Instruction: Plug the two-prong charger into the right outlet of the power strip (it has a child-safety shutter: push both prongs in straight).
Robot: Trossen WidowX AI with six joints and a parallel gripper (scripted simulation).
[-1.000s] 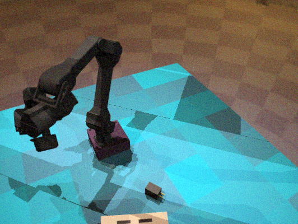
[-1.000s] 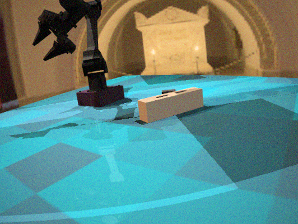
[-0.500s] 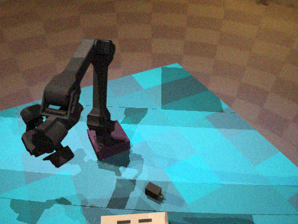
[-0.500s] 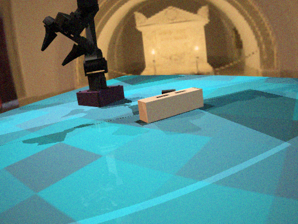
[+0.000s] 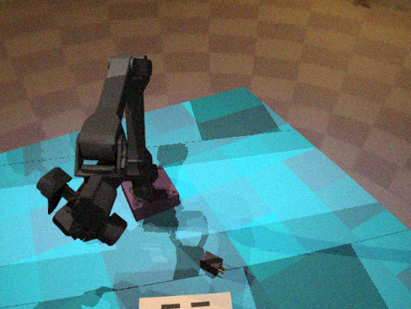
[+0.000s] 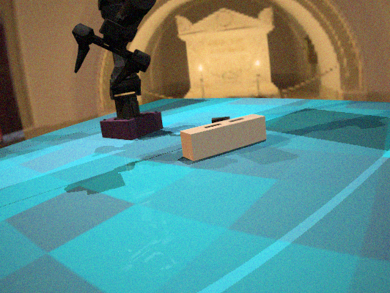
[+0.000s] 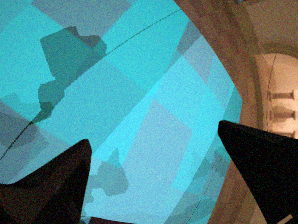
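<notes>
Now: the dark two-prong charger 19 cm ahead of my gripper tip, 26 cm to the left of it and 17 cm below it.
</notes>
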